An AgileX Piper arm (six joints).
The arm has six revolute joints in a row. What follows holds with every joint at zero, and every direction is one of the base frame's.
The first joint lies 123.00 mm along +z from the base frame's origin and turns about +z.
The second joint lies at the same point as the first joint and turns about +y.
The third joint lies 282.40 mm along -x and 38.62 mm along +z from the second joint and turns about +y.
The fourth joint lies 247.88 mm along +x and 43.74 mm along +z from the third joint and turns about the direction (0.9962, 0, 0.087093).
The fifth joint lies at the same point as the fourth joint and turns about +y.
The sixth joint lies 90.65 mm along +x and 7.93 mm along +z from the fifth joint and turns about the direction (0.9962, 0, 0.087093).
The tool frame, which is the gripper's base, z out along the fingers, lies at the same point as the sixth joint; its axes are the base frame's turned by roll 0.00, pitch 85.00 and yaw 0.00 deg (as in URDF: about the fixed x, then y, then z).
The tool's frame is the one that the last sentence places.
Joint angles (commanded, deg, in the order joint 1, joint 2, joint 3, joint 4, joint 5, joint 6), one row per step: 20.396 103.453 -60.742 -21.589 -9.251 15.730; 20.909 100.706 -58.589 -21.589 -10.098 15.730; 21.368 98.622 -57.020 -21.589 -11.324 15.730; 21.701 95.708 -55.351 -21.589 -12.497 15.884; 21.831 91.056 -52.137 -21.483 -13.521 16.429; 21.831 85.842 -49.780 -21.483 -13.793 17.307; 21.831 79.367 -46.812 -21.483 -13.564 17.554; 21.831 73.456 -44.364 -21.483 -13.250 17.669; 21.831 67.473 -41.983 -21.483 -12.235 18.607; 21.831 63.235 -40.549 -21.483 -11.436 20.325
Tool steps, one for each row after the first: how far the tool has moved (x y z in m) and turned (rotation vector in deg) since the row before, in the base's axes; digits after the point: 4 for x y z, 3 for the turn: -0.0112 0.0000 0.0088 0.664 -1.226 0.761; -0.0084 0.0008 0.0074 0.849 -1.446 0.820; -0.0101 -0.0009 0.0118 1.219 -2.018 0.618; -0.0174 -0.0055 0.0135 1.615 -1.881 0.171; -0.0171 -0.0067 0.0186 1.942 -2.490 -0.212; -0.0226 -0.0092 0.0192 1.398 -2.965 -0.143; -0.0210 -0.0086 0.0161 1.233 -2.912 -0.130; -0.0217 -0.0093 0.0132 1.683 -2.107 -0.513; -0.0153 -0.0066 0.0091 2.204 -1.198 -0.517
